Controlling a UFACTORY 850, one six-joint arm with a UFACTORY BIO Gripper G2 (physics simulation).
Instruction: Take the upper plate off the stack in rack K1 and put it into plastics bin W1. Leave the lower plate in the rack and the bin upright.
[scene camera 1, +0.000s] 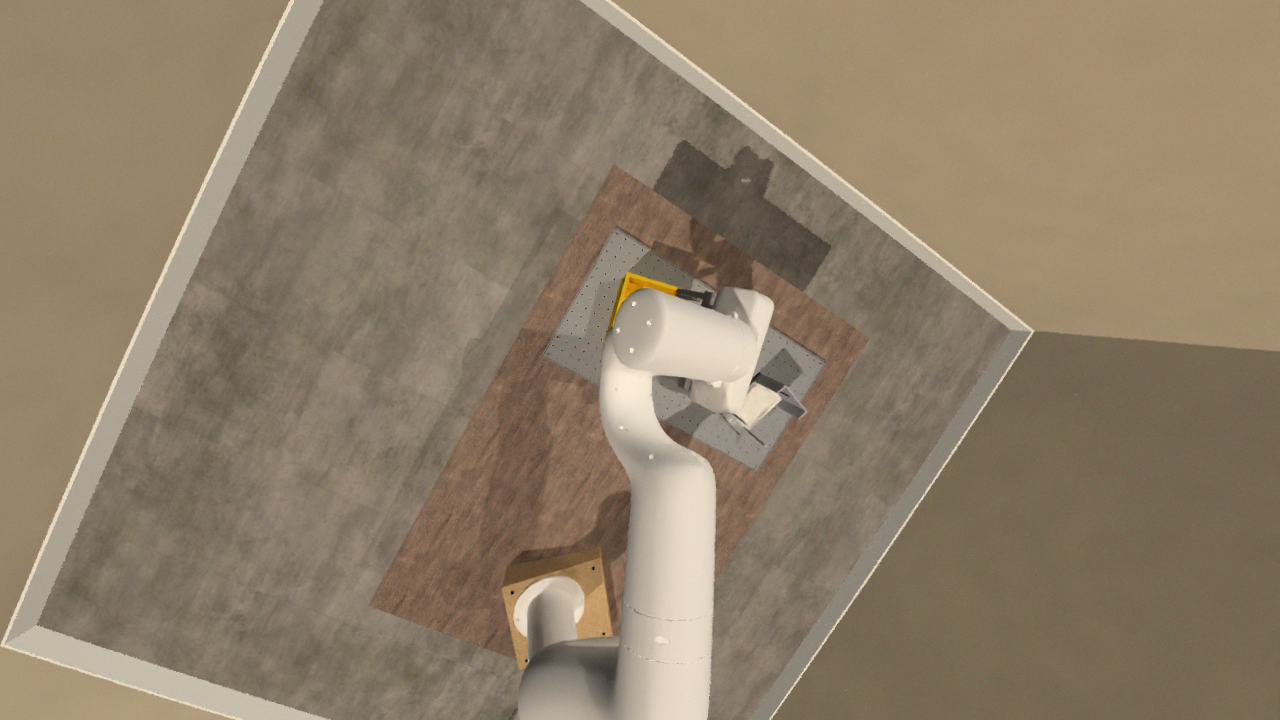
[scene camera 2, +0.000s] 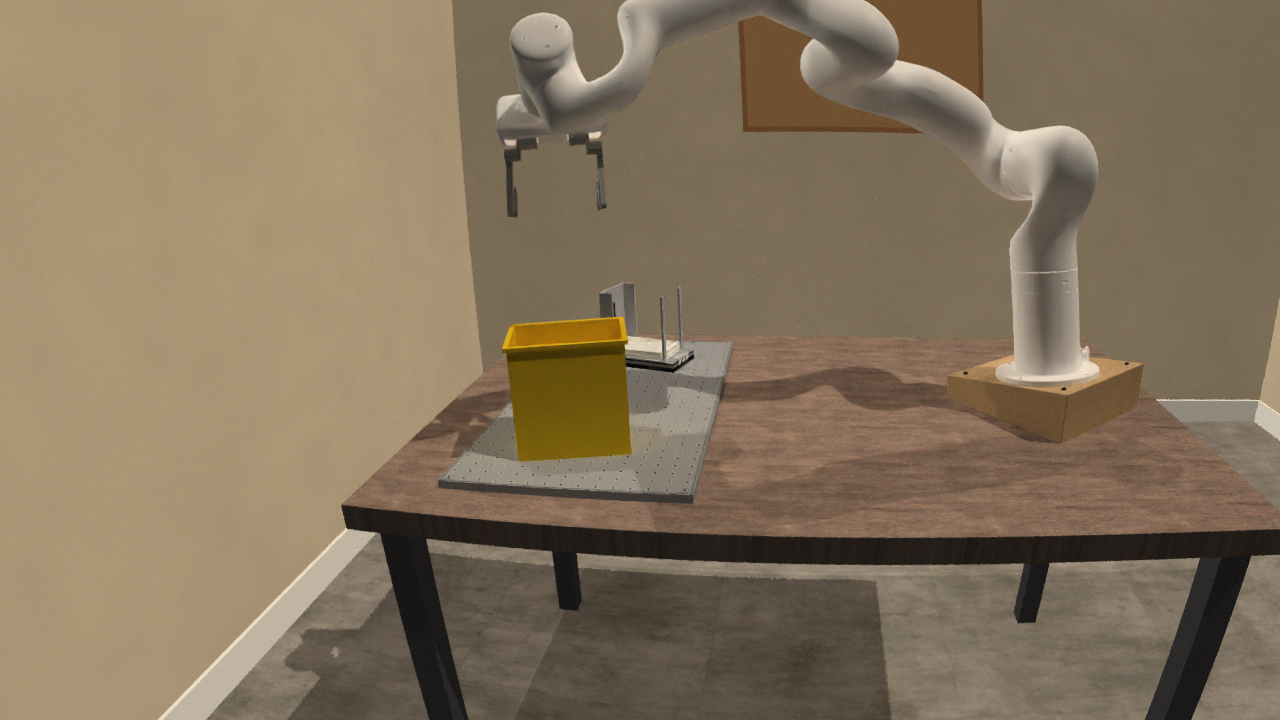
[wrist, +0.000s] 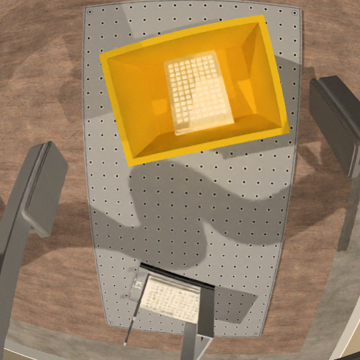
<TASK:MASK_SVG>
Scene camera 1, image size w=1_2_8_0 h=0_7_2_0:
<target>yellow plastics bin W1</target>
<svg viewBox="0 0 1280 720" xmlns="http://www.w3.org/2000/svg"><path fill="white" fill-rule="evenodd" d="M678 287L627 272L626 277L622 278L606 336L613 327L616 314L623 299L626 299L632 292L640 288L653 288L676 297L675 294L678 295L676 294Z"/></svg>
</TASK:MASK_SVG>
